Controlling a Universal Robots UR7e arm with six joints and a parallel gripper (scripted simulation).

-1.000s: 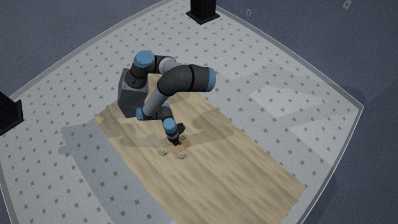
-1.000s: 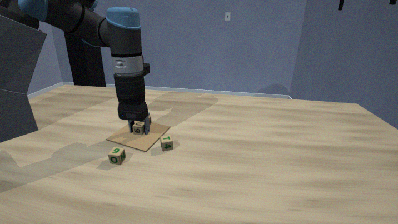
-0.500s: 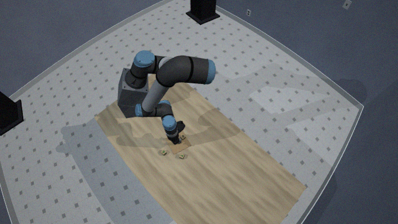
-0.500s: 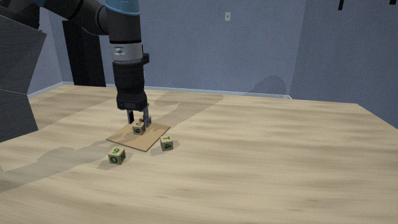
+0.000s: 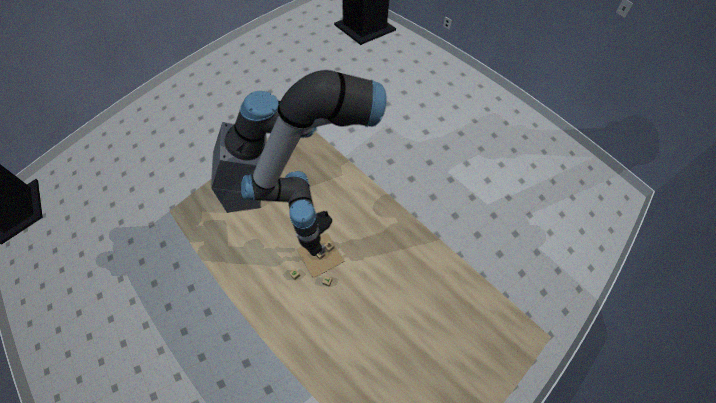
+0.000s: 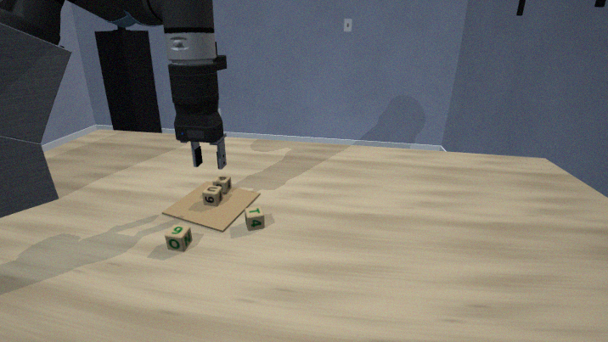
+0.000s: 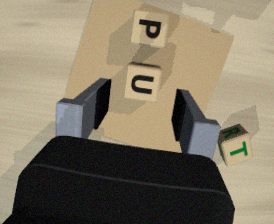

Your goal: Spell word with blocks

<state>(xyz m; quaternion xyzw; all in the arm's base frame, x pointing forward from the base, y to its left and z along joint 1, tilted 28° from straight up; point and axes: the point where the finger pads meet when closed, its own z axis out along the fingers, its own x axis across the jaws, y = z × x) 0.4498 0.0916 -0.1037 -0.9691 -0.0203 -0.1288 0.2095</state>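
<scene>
Right now the T block is 11 cm ahead of my hand, 4 cm to the right of it and 9 cm below it. The rest, counted from my hand: tan mat 10 cm below; U block 8 cm below; P block 1 cm behind, 5 cm to the left, 8 cm below.
</scene>
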